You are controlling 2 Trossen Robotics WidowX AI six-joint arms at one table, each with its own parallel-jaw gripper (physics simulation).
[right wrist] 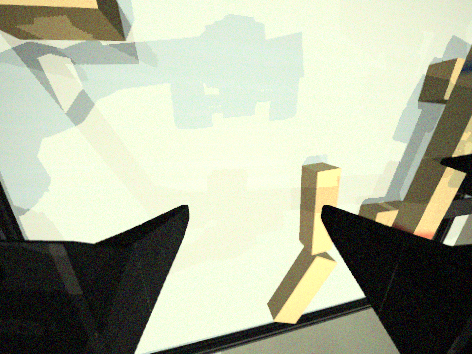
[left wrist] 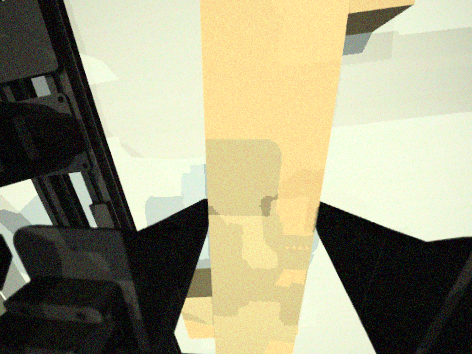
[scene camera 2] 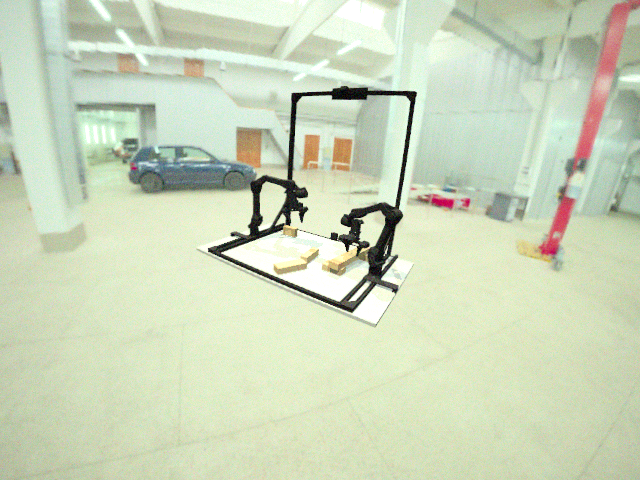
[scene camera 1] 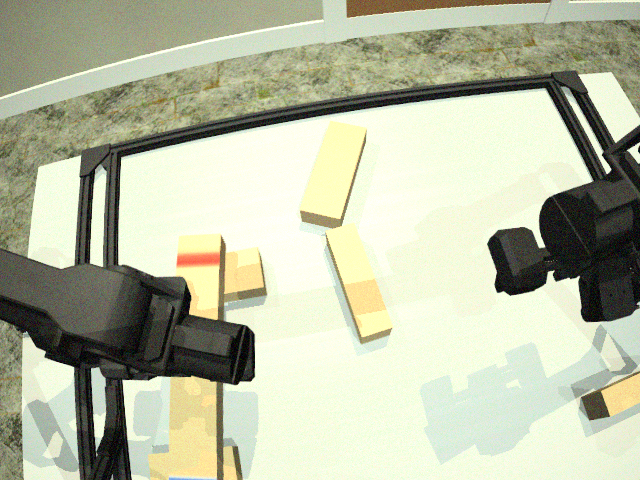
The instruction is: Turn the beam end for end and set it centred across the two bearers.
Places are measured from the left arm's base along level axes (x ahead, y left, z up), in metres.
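Where they show: left gripper, between the fingertips: [right wrist: 452, 163] [left wrist: 261, 206] [scene camera 2: 352, 254]; right gripper, between the fingertips: [right wrist: 254, 211] [scene camera 2: 296, 223]; left arm's base, origin of its link: [right wrist: 462, 181] [left wrist: 50, 138] [scene camera 2: 374, 274]; right arm's base, origin of its link: [scene camera 2: 254, 235].
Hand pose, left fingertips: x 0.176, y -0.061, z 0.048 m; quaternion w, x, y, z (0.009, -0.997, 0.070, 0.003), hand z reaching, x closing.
Each offset is from my left fingertips to the top centre of the thing.
The long wooden beam @(dy -0.003, dx -0.001, dz +0.009 m) [scene camera 1: 193, 413] [scene camera 2: 342, 259] [left wrist: 270, 100] [right wrist: 445, 135] lies over the two bearers, its red-banded end at the top in scene camera 1 and its blue band at the bottom edge. One bearer @(dy +0.137, dx +0.043, dz -0.029 m) [scene camera 1: 245, 273] [right wrist: 380, 214] sticks out to the right near the red end; the other bearer @(dy -0.141, dx -0.032, dz -0.029 m) [scene camera 1: 157, 463] [left wrist: 200, 317] shows near the blue end. I cannot tell whether the beam touches them. My left gripper [left wrist: 261, 206] [scene camera 2: 354, 248] is shut on the beam's middle part; its fingertips are hidden in scene camera 1. My right gripper [right wrist: 254, 211] [scene camera 2: 295, 217] is open and empty, above the table.
A wide wooden block @(dy +0.283, dx +0.241, dz -0.029 m) [scene camera 1: 333, 173] [scene camera 2: 290, 266] and a narrower block @(dy +0.092, dx +0.236, dz -0.023 m) [scene camera 1: 356, 279] [right wrist: 325, 205] lie end to end mid-table. Another block @(dy -0.165, dx +0.585, dz -0.004 m) [scene camera 1: 622, 396] [right wrist: 60, 25] [scene camera 2: 290, 230] lies below the right arm in scene camera 1. A black frame [scene camera 1: 330, 108] edges the table.
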